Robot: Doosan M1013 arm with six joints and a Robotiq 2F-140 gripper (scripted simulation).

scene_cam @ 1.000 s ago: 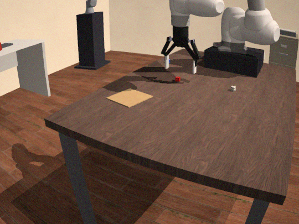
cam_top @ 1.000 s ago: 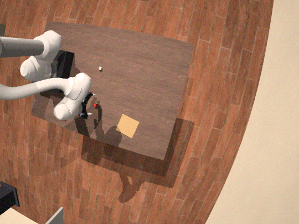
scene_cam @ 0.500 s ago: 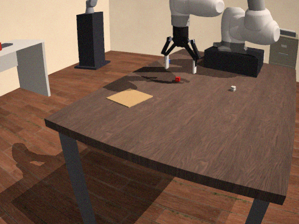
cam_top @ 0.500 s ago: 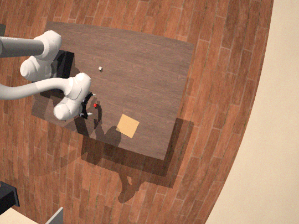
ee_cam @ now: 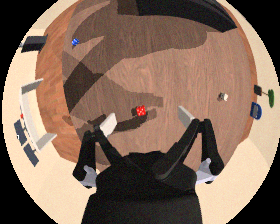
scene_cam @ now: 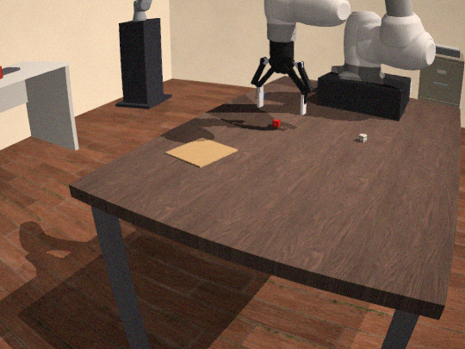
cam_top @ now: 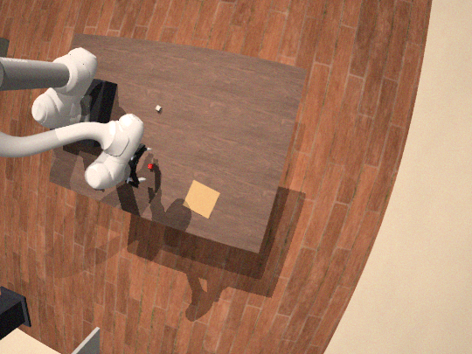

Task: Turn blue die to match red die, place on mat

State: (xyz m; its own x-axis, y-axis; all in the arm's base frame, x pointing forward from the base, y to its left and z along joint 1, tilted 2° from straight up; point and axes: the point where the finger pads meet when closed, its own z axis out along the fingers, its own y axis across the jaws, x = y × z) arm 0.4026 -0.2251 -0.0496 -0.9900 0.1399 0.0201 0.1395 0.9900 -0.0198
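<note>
Now: the red die 2 cm to the right of my hand and 5 cm below it. From my hand the other things lie so: blue die: 29 cm behind, 16 cm to the right, 5 cm below; then white die: 2 cm ahead, 27 cm to the left, 5 cm below; then tan mat: 27 cm ahead, 14 cm to the right, 6 cm below.
</note>
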